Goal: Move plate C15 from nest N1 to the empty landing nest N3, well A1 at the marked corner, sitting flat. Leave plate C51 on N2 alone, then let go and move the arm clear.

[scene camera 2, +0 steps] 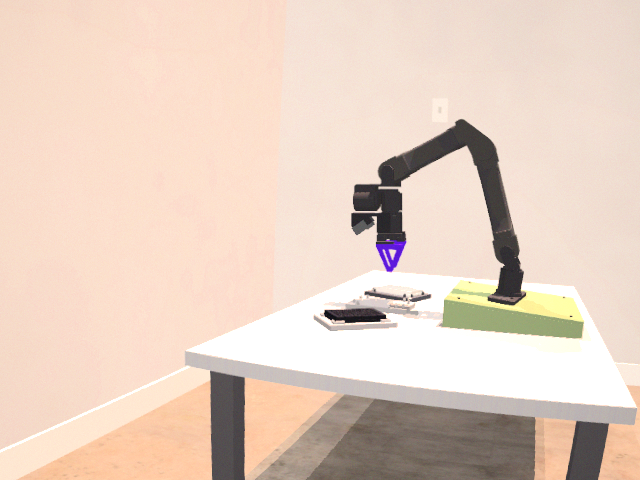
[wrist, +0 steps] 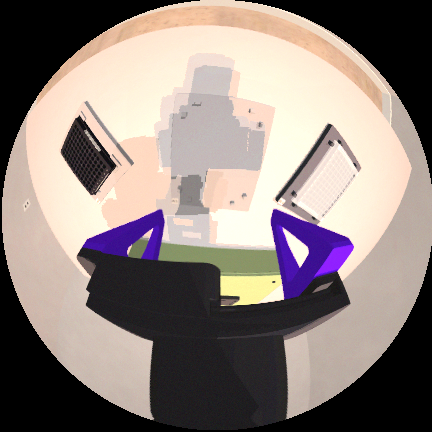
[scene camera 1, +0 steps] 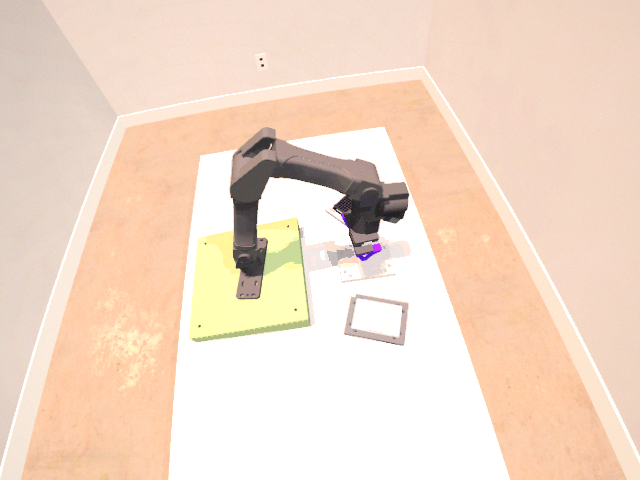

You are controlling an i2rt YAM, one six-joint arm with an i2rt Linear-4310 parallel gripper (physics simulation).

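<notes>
My gripper is open and empty, with purple fingers pointing down. It hangs above the table near the empty pale nest, which lies between two nests with plates. A white plate sits in the dark grey nest, right in the wrist view. A black plate sits on a white nest, left in the wrist view. Plate names and corner marks are unreadable.
The arm's base stands on a yellow-green block beside the nests. The white table has its edge beyond the nests. The arm's shadow falls across the empty nest. The arm partly covers the black plate in scene camera 1.
</notes>
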